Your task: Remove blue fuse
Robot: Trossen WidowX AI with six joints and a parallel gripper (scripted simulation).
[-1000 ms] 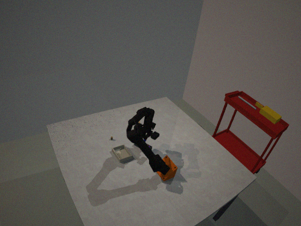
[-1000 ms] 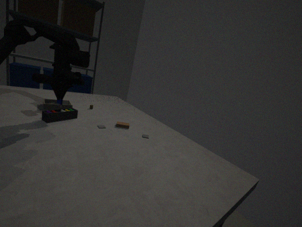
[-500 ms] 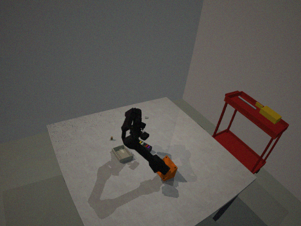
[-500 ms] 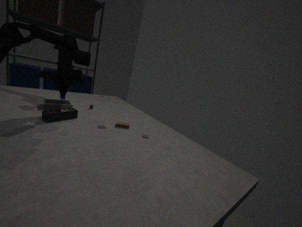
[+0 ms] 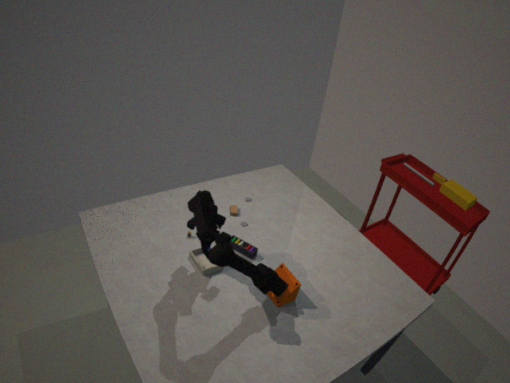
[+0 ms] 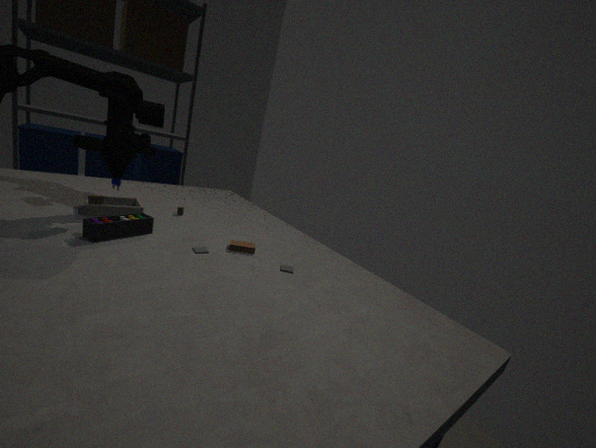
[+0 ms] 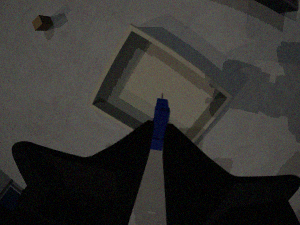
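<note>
My gripper tip is now 9 cm above the shallow white tray. From my gripper tip the other things lie so: purple fuse (20 cm to the right, 7 cm below, 6 cm behind); white fuse (17 cm to the right, 7 cm below); blue fuse (1 cm below).
</note>
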